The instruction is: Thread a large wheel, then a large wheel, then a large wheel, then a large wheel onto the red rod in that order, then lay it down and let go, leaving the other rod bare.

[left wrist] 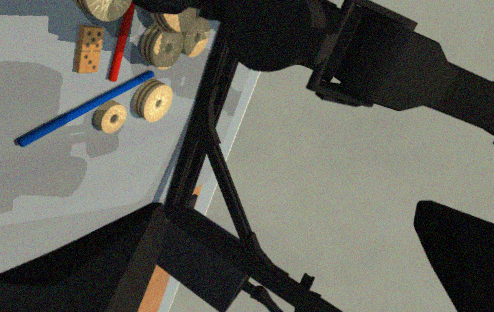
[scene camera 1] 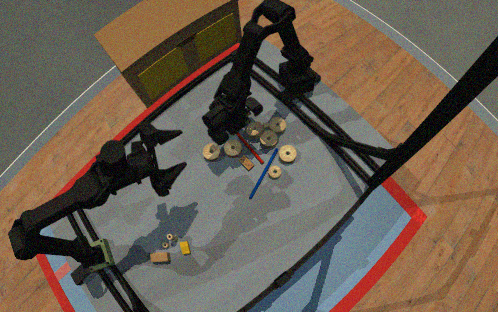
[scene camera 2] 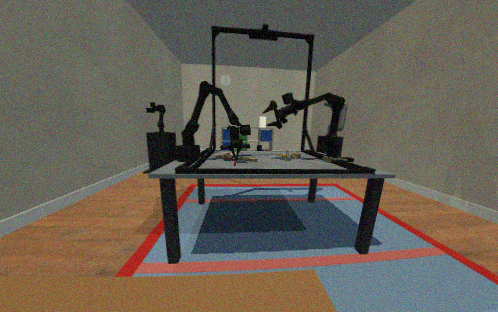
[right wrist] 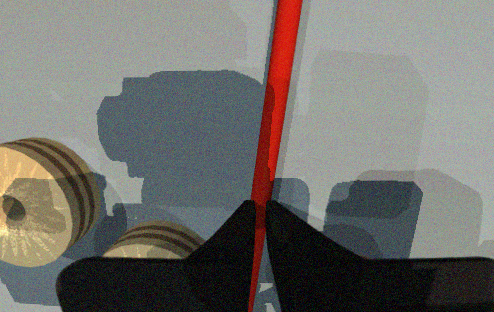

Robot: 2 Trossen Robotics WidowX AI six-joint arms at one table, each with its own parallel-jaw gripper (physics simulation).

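Places are measured from the left arm's base along level axes (x down, y back, z left), in metres.
Pixels of known places: left gripper, fingertip midpoint: (left wrist: 289,214) (scene camera 1: 183,147) (scene camera 2: 264,119); right gripper, fingertip midpoint: (scene camera 1: 235,131) (scene camera 2: 236,159) (right wrist: 259,209); left arm's base, origin of the base link: (scene camera 1: 96,255) (scene camera 2: 332,156); right arm's base, origin of the base link: (scene camera 1: 297,69) (scene camera 2: 188,145).
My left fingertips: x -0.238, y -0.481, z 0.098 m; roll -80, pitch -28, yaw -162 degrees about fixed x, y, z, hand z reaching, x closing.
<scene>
Ahead of a thing's pixels: the offset from my left fingertips to its top centre.
My right gripper (right wrist: 259,209) (scene camera 2: 235,157) is shut on the red rod {dx +0.263, dy -0.162, dz +0.104 m} (scene camera 1: 251,149) (left wrist: 121,45) (right wrist: 285,60), at or near table level. No wheel shows on the visible part of the rod; the arm hides its upper end in scene camera 1. Several large striped wheels stand apart from it: one {dx +0.251, dy -0.126, dz +0.058 m} (scene camera 1: 232,148) and another {dx +0.251, dy -0.058, dz +0.078 m} (scene camera 1: 211,151) at its left, a group of three {dx +0.251, dy -0.244, dz +0.036 m} (scene camera 1: 269,138) (left wrist: 162,47) at its right, and one pale wheel {dx +0.251, dy -0.276, dz -0.038 m} (scene camera 1: 287,153) (left wrist: 156,101) beyond the blue rod. The blue rod {dx +0.263, dy -0.181, dz -0.059 m} (scene camera 1: 263,173) (left wrist: 85,108) lies bare. My left gripper (scene camera 1: 184,148) (scene camera 2: 267,118) is open and empty, high above the table.
A small wheel {dx +0.259, dy -0.212, dz -0.072 m} (scene camera 1: 274,172) (left wrist: 110,117) lies beside the blue rod. A domino {dx +0.264, dy -0.145, dz -0.003 m} (scene camera 1: 247,163) (left wrist: 89,49) lies near the red rod. A yellow block {dx +0.257, dy +0.151, dz -0.180 m} (scene camera 1: 185,247), a tan block {dx +0.242, dy +0.244, dz -0.181 m} (scene camera 1: 160,257) and small rings {dx +0.212, dy +0.172, dz -0.138 m} (scene camera 1: 169,236) lie at the lower left. Black frame bars edge the table.
</scene>
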